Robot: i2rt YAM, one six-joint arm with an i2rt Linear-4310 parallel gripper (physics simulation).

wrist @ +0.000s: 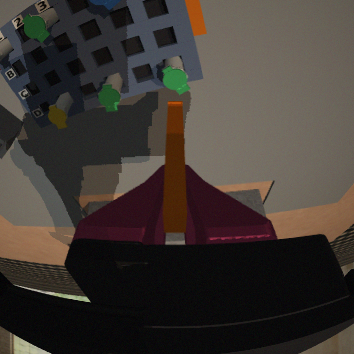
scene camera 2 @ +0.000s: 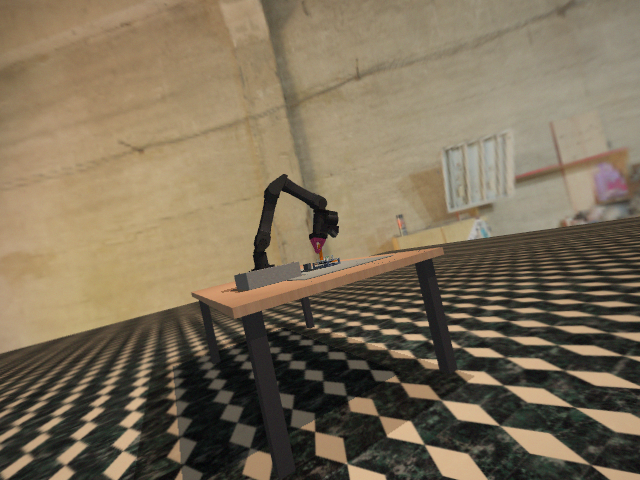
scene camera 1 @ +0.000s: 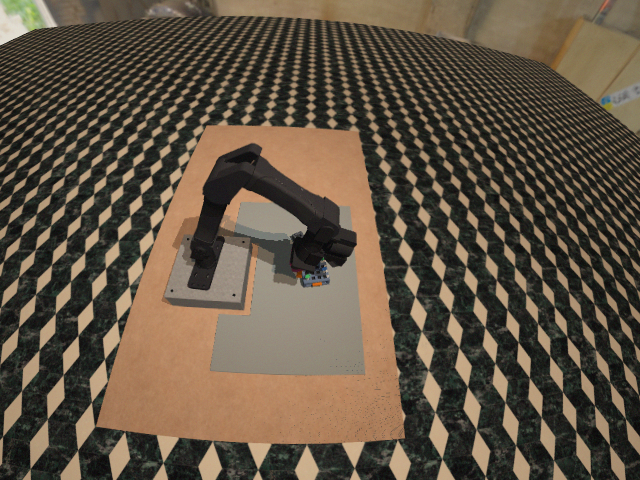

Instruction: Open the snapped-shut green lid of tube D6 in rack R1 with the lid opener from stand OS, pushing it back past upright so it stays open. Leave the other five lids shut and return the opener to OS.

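Where they show: gripper, fingertip midpoint: (wrist: 174, 173) (scene camera 2: 317, 253) (scene camera 1: 294, 269); arm's base, origin of the base link: (scene camera 2: 262, 269) (scene camera 1: 207, 261).
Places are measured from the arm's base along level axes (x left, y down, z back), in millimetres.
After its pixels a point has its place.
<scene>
My gripper (wrist: 174, 173) @(x -4, y -15, z -286 mm) (scene camera 1: 305, 266) @(x -4, y -15, z -286 mm) (scene camera 2: 317, 245) @(x -4, y -15, z -286 mm) is shut on the orange lid opener (wrist: 174, 147) @(x -4, y -18, z -311 mm) (scene camera 2: 321, 255) @(x -9, y 0, z -302 mm), which points down toward the rack. The blue-grey rack R1 (wrist: 151, 53) @(x 7, y 34, z -337 mm) (scene camera 1: 316, 279) @(x -5, y 34, z -358 mm) (scene camera 2: 323, 263) @(x 22, y 44, z -318 mm) lies on the grey mat. Tube D6 with its green lid (wrist: 175, 80) @(x -6, y 15, z -328 mm) stands at the rack's near right corner, and the lid looks shut. The opener's tip sits just short of that lid, a little apart from it. Other lids show in the wrist view: a green one (wrist: 109, 97) @(x 32, y 15, z -320 mm), a green one (wrist: 35, 28) @(x 64, y 15, z -370 mm), a yellow one (wrist: 57, 116) @(x 69, y 15, z -310 mm) and a blue one (wrist: 105, 3) @(x 26, y 15, z -374 mm).
The grey mat (scene camera 1: 294, 333) @(x -181, y 64, z -305 mm) lies on the wooden table (scene camera 1: 175, 381) @(x -365, y 67, z 22 mm). The arm's grey base block (scene camera 1: 223, 286) @(x -79, y -1, z -75 mm) (scene camera 2: 266, 276) @(x -134, y 29, z 21 mm) stands left of the rack. A dark block (wrist: 6, 130) @(x 147, y 43, z -284 mm) shows at the left edge of the wrist view.
</scene>
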